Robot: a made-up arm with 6 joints.
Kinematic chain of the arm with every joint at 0, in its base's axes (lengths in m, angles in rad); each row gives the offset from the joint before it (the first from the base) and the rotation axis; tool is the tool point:
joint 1: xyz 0 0 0.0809 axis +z
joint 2: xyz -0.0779 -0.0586 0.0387 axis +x
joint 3: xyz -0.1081 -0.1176 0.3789 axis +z
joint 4: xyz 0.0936 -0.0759 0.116 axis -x
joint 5: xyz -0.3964 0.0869 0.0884 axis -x
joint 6: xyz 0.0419 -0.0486 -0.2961 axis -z
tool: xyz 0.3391 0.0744 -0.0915
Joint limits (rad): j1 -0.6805..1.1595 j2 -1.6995..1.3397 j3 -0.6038..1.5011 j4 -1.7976..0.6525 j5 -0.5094..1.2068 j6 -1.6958..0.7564
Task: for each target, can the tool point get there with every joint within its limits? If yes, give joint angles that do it. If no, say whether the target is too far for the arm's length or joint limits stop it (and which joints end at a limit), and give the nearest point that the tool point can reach.
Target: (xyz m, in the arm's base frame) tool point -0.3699 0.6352 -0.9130
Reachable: no: joint limits stop it (at a limit: joint 2, joint 3, joint 5, joint 6) | nearest point -0.3186 0.5471 -0.4047 | short by 0.518 m
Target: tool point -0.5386 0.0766 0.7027
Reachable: yes | joints 0.6686 -0.5540 0.5400 -1.5539 0.1908 -0.7435
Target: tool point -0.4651 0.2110 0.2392
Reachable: yes | joints 0.5233 -0.8319 -0.2592 -1.4076 0.8284 -1.1696
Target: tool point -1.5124 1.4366 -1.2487
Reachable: no: too far | nearest point -0.7147 0.6788 -0.2101 | short by 1.513 m
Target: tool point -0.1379 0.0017 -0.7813
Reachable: no: joint limits stop it (at a limit: joint 1, joint 2, joint 4, joint 6) | nearest point -0.2844 -0.1232 -0.3802 | short by 0.445 m
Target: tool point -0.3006 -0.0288 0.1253
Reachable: yes | joints 0.7373 -1.2966 0.3185 -0.3095 0.2364 -0.4941
